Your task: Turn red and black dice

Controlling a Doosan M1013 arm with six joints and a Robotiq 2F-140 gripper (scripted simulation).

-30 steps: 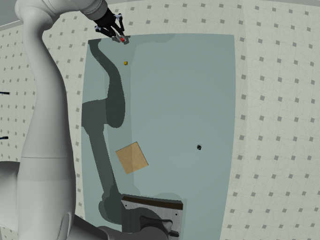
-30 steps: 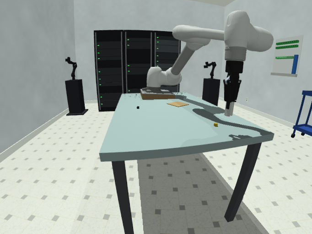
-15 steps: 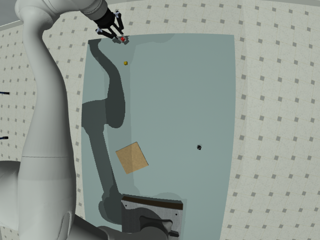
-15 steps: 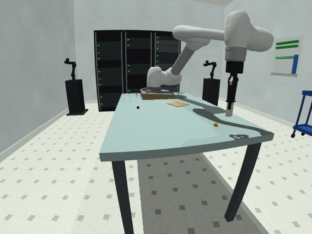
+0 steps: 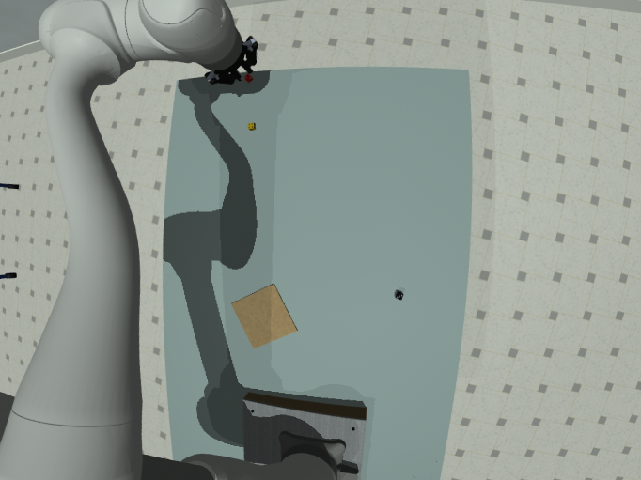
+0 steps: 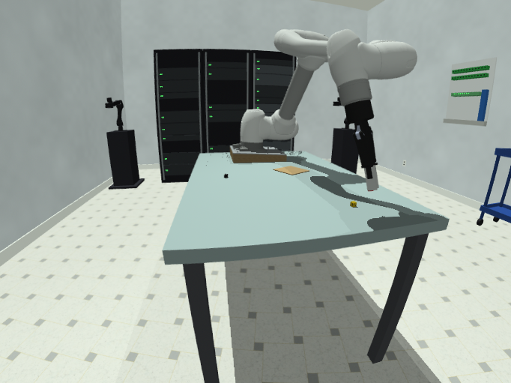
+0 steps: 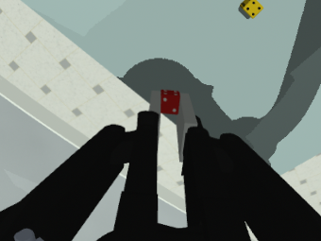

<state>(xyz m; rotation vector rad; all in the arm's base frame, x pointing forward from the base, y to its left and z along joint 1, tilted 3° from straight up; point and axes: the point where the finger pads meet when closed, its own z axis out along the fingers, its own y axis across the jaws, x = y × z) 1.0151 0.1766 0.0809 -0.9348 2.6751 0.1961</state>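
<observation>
Right now the red die is 3 cm below my hand. From my hand the other things lie so: black die (53 cm behind, 38 cm to the right, 12 cm below); then tan mat (61 cm behind, 3 cm to the right, 13 cm below); then yellow die (10 cm behind, 2 cm to the left, 12 cm below).
</observation>
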